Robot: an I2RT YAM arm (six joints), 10 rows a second.
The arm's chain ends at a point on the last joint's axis. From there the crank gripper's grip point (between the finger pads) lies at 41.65 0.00 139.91 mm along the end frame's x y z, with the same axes.
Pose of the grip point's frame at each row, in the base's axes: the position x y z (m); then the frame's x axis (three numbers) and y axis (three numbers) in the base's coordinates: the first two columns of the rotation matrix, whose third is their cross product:
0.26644, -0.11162, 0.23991, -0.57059, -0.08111, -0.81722, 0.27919, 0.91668, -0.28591
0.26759, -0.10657, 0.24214, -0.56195, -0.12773, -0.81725, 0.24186, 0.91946, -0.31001
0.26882, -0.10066, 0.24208, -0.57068, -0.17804, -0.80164, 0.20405, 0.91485, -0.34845
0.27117, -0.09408, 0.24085, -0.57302, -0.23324, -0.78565, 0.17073, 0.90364, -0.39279
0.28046, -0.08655, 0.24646, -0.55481, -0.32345, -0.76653, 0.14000, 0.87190, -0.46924
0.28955, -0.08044, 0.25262, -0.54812, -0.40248, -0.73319, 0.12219, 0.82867, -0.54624
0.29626, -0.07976, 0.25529, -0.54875, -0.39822, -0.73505, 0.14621, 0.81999, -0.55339
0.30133, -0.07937, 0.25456, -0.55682, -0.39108, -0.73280, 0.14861, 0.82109, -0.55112
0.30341, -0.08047, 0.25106, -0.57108, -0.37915, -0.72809, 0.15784, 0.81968, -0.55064
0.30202, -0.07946, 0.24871, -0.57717, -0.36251, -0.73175, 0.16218, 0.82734, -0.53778
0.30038, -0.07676, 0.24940, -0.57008, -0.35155, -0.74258, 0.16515, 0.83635, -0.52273
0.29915, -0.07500, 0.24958, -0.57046, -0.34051, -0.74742, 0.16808, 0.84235, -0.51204
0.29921, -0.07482, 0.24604, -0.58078, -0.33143, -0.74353, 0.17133, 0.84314, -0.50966
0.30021, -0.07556, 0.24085, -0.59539, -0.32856, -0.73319, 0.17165, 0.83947, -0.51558
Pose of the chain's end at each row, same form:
0.18215, -0.05350, 0.34396, -0.57059, -0.08111, -0.81722, 0.27919, 0.91668, -0.28591
0.18032, -0.04922, 0.34415, -0.56195, -0.12773, -0.81725, 0.24186, 0.91946, -0.31001
0.18130, -0.04254, 0.34343, -0.57068, -0.17804, -0.80164, 0.20405, 0.91485, -0.34845
0.18289, -0.03411, 0.34045, -0.57302, -0.23324, -0.78565, 0.17073, 0.90364, -0.39279
0.18883, -0.02164, 0.33973, -0.55481, -0.32345, -0.76653, 0.14000, 0.87190, -0.46924
0.19661, -0.00925, 0.33983, -0.54812, -0.40248, -0.73319, 0.12219, 0.82867, -0.54624
0.20395, -0.00565, 0.34071, -0.54875, -0.39822, -0.73505, 0.14621, 0.81999, -0.55339
0.21018, -0.00491, 0.34092, -0.55682, -0.39108, -0.73280, 0.14861, 0.82109, -0.55112
0.21449, -0.00460, 0.33850, -0.57108, -0.37915, -0.72809, 0.15784, 0.81968, -0.55064
0.21408, -0.00433, 0.33777, -0.57717, -0.36251, -0.73175, 0.16218, 0.82734, -0.53778
0.21152, -0.00327, 0.33891, -0.57008, -0.35155, -0.74258, 0.16515, 0.83635, -0.52273
0.21043, -0.00237, 0.33993, -0.57046, -0.34051, -0.74742, 0.16808, 0.84235, -0.51204
0.21206, -0.00178, 0.33757, -0.58078, -0.33143, -0.74353, 0.17133, 0.84314, -0.50966
0.21519, -0.00132, 0.33343, -0.59539, -0.32856, -0.73319, 0.17165, 0.83947, -0.51558

